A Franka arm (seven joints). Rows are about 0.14 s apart.
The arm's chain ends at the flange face. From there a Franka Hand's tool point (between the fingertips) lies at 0.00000 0.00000 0.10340 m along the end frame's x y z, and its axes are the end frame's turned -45 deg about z.
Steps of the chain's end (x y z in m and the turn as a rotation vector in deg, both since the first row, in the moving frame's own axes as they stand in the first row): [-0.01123, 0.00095, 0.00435, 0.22, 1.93, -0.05]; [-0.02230, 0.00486, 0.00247, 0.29, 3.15, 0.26]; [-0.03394, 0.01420, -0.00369, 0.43, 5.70, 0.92]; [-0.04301, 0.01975, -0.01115, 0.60, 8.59, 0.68]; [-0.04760, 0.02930, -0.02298, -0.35, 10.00, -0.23]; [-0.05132, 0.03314, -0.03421, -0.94, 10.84, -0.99]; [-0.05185, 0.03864, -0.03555, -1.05, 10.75, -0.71]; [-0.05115, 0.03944, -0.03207, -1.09, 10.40, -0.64]
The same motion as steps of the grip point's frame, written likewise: [-0.00587, -0.00509, 0.00429, -1.21, 1.52, -0.05]; [-0.01483, -0.00867, 0.00231, -2.02, 2.43, 0.26]; [-0.02628, -0.00718, -0.00420, -3.73, 4.33, 0.92]; [-0.03276, -0.00622, -0.01232, -5.65, 6.50, 0.68]; [-0.04210, 0.00018, -0.02455, -7.32, 6.82, -0.23]; [-0.04704, 0.00198, -0.03607, -8.33, 7.00, -0.99]; [-0.05159, 0.00555, -0.03738, -8.34, 6.86, -0.71]; [-0.05216, 0.00623, -0.03379, -8.12, 6.58, -0.64]
